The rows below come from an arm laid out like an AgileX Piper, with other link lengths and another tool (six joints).
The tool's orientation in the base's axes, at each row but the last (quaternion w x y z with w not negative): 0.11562 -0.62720 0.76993 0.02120; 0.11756 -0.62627 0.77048 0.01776; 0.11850 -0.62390 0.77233 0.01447; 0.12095 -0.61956 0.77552 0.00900
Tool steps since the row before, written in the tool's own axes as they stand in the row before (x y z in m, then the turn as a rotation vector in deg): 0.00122 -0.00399 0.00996 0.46 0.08 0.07; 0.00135 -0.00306 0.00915 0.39 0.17 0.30; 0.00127 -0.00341 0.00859 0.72 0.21 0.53; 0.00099 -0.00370 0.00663 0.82 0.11 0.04
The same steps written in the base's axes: 0.00515 -0.00025 -0.00949 -0.15 -0.41 -0.17; 0.00417 -0.00036 -0.00880 -0.19 -0.29 -0.39; 0.00447 -0.00051 -0.00817 -0.25 -0.55 -0.69; 0.00453 -0.00072 -0.00613 -0.27 -0.75 -0.22
